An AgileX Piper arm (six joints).
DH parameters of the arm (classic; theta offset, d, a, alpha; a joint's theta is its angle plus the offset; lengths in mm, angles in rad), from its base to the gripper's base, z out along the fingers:
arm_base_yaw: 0 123 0 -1.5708
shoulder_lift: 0.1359 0 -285 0
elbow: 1.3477 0 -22 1.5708
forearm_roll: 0 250.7 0 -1.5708
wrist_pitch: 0 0 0 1.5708
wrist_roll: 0 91 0 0
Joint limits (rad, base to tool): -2.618..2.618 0..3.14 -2.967..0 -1.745..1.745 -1.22..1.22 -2.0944..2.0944
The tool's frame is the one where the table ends.
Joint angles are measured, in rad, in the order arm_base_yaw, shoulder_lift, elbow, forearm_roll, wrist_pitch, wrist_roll. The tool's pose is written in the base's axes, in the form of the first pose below.
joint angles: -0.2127 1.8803 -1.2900 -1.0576 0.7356 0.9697
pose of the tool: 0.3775 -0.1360 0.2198 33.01 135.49 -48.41
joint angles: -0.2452 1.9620 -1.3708 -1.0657 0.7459 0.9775
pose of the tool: 0.3920 -0.1538 0.2091 35.72 135.16 -50.01
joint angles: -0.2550 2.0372 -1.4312 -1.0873 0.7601 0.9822
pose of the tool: 0.4049 -0.1629 0.1946 35.84 135.70 -52.15
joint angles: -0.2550 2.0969 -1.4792 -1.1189 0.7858 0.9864
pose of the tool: 0.4149 -0.1680 0.1831 35.09 136.08 -55.17
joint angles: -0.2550 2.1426 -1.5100 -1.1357 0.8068 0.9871
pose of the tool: 0.4209 -0.1713 0.1720 34.73 136.86 -57.35
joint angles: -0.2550 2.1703 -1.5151 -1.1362 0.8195 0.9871
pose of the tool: 0.4218 -0.1723 0.1610 34.83 138.27 -58.40
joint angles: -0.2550 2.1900 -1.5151 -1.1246 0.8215 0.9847
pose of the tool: 0.4220 -0.1721 0.1516 35.13 139.70 -58.29
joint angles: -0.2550 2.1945 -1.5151 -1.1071 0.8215 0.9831
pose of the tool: 0.4217 -0.1715 0.1486 36.02 140.31 -57.55
